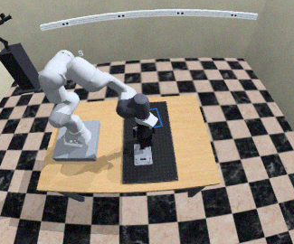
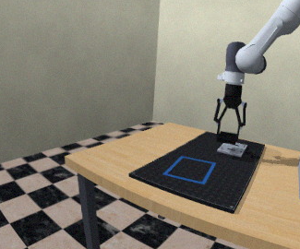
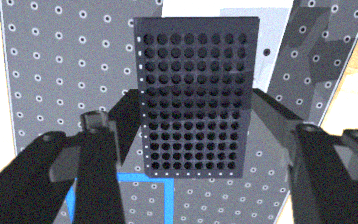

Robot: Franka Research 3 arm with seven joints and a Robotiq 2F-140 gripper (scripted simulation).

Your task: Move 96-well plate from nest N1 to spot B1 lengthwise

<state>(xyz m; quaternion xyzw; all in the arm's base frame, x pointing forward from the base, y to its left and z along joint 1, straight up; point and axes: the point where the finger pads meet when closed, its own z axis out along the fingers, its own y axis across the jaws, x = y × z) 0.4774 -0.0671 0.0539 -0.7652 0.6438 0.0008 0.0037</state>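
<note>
Right now the white plate nest is 2 cm behind my hand, 8 cm to the right of it and 9 cm below it. From my hand the other things lie so: 96-well plate: 2 cm below.
</note>
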